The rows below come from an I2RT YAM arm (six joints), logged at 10 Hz.
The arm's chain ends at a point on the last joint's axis. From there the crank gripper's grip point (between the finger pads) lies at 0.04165 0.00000 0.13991 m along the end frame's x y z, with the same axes.
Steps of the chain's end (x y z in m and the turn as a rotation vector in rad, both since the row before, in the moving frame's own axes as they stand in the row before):
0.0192 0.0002 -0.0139 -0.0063 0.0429 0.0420
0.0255 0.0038 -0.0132 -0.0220 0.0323 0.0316
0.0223 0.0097 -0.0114 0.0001 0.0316 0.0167
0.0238 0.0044 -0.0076 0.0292 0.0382 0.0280
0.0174 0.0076 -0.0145 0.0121 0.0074 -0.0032
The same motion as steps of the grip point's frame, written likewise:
0.0251 0.0029 -0.0158 -0.0063 0.0429 0.0420
0.0299 0.0082 -0.0147 -0.0220 0.0323 0.0316
0.0267 0.0104 -0.0128 0.0001 0.0316 0.0167
0.0292 0.0016 -0.0093 0.0292 0.0382 0.0280
0.0184 0.0058 -0.0148 0.0121 0.0074 -0.0032

